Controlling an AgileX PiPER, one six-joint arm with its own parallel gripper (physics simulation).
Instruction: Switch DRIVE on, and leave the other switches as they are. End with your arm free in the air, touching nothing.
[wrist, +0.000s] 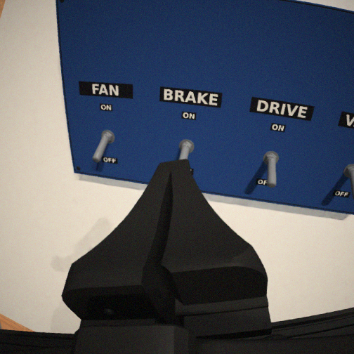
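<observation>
A blue panel (200, 55) carries a row of grey toggle levers. The DRIVE lever (271, 170) is right of centre and points down towards its OFF label. The FAN lever (102, 146) at the left also points down to OFF. The BRAKE lever (185, 147) shows its base and upper part; its lower end is hidden behind my fingertips. Part of another lever (350, 173) shows at the right edge, pointing down to OFF. My gripper (176, 177) is shut, its fingertips together in front of the BRAKE lever's lower end, left of the DRIVE lever. Whether they touch the BRAKE lever cannot be told.
A pale surface (30, 150) lies around the panel's left and lower edges. A soft shadow falls on it left of my gripper. Wood-coloured flooring (12, 322) shows at the lower left corner. The label of the lever at the right edge is cut off.
</observation>
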